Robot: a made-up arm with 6 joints.
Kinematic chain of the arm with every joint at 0, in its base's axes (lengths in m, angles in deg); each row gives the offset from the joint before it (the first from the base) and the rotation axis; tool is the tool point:
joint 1: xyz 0 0 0.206 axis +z
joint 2: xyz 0 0.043 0 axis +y
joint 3: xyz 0 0 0.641 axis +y
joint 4: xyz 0 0 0.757 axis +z
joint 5: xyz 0 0 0 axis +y
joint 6: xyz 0 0 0.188 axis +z
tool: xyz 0 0 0
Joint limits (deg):
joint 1: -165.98..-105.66
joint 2: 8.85..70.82
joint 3: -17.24..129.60
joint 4: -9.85..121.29
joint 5: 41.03..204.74
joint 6: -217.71..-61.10
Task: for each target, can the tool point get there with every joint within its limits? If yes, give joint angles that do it. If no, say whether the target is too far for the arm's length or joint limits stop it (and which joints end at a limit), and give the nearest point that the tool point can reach.
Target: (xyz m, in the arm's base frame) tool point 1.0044 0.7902 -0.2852
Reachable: no: joint limits stop it (at a limit: joint 1, joint 2, joint 3) | nearest point 0.0776 -0.2028 -0.2919 | short by 1.358 m
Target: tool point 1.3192 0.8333 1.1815
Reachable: no: too far | nearest point 0.2220 0.0447 1.5449 | short by 1.399 m
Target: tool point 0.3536 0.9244 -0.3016
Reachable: no: joint limits stop it (at a limit: joint 1, joint 2, joint 3, joint 4) | nearest point -0.1482 -0.0499 -0.2869 | short by 1.096 m
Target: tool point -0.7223 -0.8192 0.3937
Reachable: yes | joints -134.59 56.82 45.01 21.01 164.77 -149.45
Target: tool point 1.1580 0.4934 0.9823
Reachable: no: joint limits stop it (at a limit: joint 1, joint 2, joint 3, joint 4) | nearest point 0.2103 0.0364 1.5074 | short by 1.176 m
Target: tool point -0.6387 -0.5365 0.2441
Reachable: yes | joints -153.86 16.18 118.45 101.65 58.64 -79.09
